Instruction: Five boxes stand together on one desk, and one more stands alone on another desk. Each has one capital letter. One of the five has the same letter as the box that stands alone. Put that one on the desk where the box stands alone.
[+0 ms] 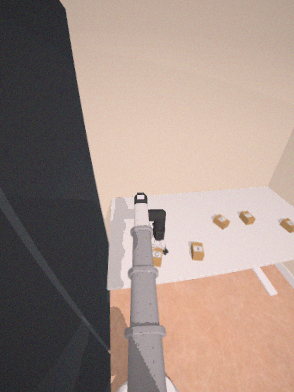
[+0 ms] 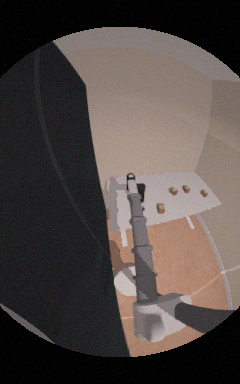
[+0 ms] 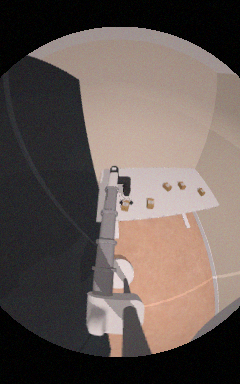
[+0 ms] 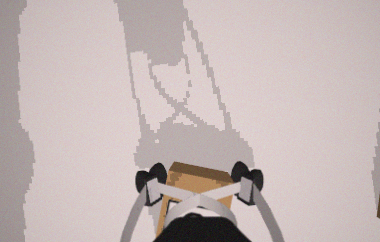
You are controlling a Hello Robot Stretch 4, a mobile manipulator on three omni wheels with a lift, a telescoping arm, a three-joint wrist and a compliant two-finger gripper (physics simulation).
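Where they show: gripper, fingertip midpoint: (image 3: 125, 203) (image 4: 198, 175); robot's base, link origin: (image 2: 130, 280) (image 3: 117, 272).
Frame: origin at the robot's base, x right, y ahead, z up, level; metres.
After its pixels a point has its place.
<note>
A light-brown box (image 1: 157, 261) {x 0.079, y 0.592, z 0.740 m} (image 3: 125, 207) {x 0.083, y 0.596, z 0.738 m} (image 4: 186, 182) {x 0.076, y 0.674, z 0.743 m} with a white label stands near the left front of the white desk (image 1: 182, 212) {x 0.316, y 1.029, z 0.693 m} (image 2: 160, 185) {x 0.443, y 1.020, z 0.693 m} (image 3: 150, 176) {x 0.402, y 1.083, z 0.693 m} (image 4: 310, 90) {x 0.213, y 0.760, z 0.693 m}. Its letter looks round, but I cannot read it surely. My gripper (image 1: 158, 251) {x 0.087, y 0.669, z 0.693 m} (image 3: 126, 202) {x 0.087, y 0.669, z 0.693 m} (image 4: 198, 175) {x 0.087, y 0.669, z 0.693 m} is shut on this box, with a black fingertip against each side; the box sits slightly turned between them. To its right stands a second box (image 1: 197, 251) {x 0.311, y 0.640, z 0.742 m} (image 2: 161, 208) {x 0.314, y 0.632, z 0.746 m} (image 3: 150, 203) {x 0.316, y 0.634, z 0.745 m}. Farther right are a box (image 1: 221, 222) {x 0.545, y 0.859, z 0.740 m}, another box (image 1: 247, 217) {x 0.761, y 0.896, z 0.739 m} and one more box (image 1: 288, 225) {x 1.029, y 0.798, z 0.735 m}; their letters are too small to read. The lone box's desk does not show.
A large dark panel (image 1: 45, 175) {x -0.276, y 0.518, z 1.307 m} (image 2: 50, 200) (image 3: 45, 175) {x -0.259, y 0.371, z 1.309 m} fills the left side, close to the arm (image 1: 144, 300) {x 0.001, y 0.255, z 1.113 m} (image 2: 141, 250) {x -0.006, y 0.183, z 1.116 m} (image 3: 105, 250) {x 0.005, y 0.154, z 1.116 m}. A beige wall (image 1: 175, 100) {x 0.251, y 1.333, z 1.426 m} rises behind the desk. Orange-brown floor (image 1: 215, 325) {x 0.567, y 0.455, z -0.027 m} lies in front.
</note>
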